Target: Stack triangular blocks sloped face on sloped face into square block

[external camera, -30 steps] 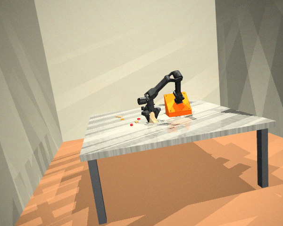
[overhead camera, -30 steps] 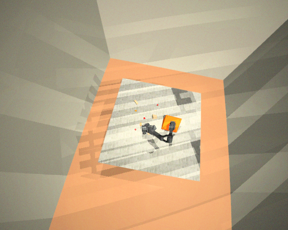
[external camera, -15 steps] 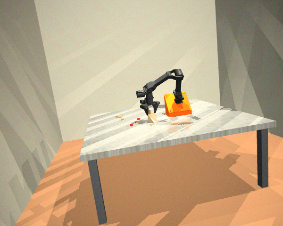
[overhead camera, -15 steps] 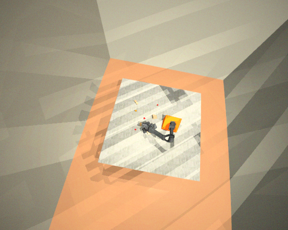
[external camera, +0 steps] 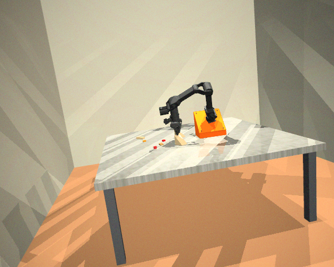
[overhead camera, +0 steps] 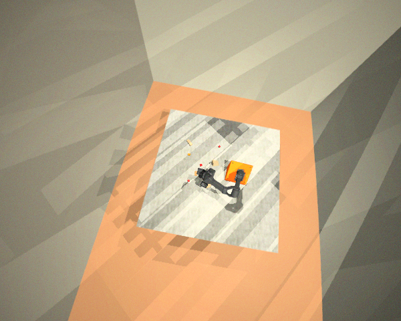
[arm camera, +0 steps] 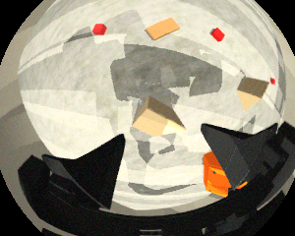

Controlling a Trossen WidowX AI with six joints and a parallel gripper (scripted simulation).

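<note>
Right now the tan triangular block is 5 cm below my gripper tip. From my gripper tip the other things lie so: yellow piece: 27 cm to the right, 21 cm ahead, 7 cm below; flat tan piece: 41 cm to the right, 22 cm ahead, 6 cm below.
</note>
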